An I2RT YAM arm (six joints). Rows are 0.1 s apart.
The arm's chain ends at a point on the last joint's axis. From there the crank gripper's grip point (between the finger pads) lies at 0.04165 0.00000 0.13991 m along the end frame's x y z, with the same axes.
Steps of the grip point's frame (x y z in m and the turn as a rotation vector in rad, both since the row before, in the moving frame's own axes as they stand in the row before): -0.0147, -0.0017, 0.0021, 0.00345, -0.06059, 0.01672; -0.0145, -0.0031, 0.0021, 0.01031, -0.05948, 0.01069; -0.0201, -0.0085, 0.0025, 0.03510, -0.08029, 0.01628; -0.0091, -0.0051, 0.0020, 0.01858, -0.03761, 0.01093; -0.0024, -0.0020, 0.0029, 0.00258, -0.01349, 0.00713
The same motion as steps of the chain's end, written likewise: -0.0062, -0.0018, -0.0002, 0.00345, -0.06059, 0.01672; -0.0061, -0.0020, -0.0001, 0.01031, -0.05948, 0.01069; -0.0088, -0.0041, -0.0003, 0.03510, -0.08029, 0.01628; -0.0038, -0.0029, 0.0006, 0.01858, -0.03761, 0.01093; -0.0005, -0.0019, 0.0024, 0.00258, -0.01349, 0.00713
